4 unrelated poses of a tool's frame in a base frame.
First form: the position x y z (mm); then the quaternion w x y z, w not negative.
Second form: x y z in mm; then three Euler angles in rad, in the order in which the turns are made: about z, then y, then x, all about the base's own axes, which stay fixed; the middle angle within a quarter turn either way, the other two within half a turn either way. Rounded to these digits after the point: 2 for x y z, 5 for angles.
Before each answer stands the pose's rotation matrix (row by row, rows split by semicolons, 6 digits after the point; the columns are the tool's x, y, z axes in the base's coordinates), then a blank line. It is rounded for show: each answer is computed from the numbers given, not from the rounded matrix.
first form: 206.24 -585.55 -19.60 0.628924 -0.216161 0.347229 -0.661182
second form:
-0.115459 0.681551 0.722604; -0.981781 0.032226 -0.187265; -0.150918 -0.731060 0.665413

206.24 -585.55 -19.60 -1.73861 0.80756 0.27433
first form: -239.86 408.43 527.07 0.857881 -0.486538 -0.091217 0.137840
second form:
0.945359 -0.147740 -0.290636; 0.325262 0.488562 0.809637; 0.022378 -0.859931 0.509920

-239.86 408.43 527.07 0.15502 -0.29489 -1.00874
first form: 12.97 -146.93 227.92 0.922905 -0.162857 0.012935 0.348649
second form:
0.756553 -0.647753 -0.089684; 0.639327 0.703843 0.309623; -0.137435 -0.291584 0.946621

12.97 -146.93 227.92 0.70808 -0.08981 -0.31611
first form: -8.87 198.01 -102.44 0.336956 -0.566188 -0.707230 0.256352
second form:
-0.131783 0.628092 -0.766899; 0.973610 0.227429 0.018961; 0.186324 -0.744161 -0.641488

-8.87 198.01 -102.44 -1.77761 -0.87399 -3.11204
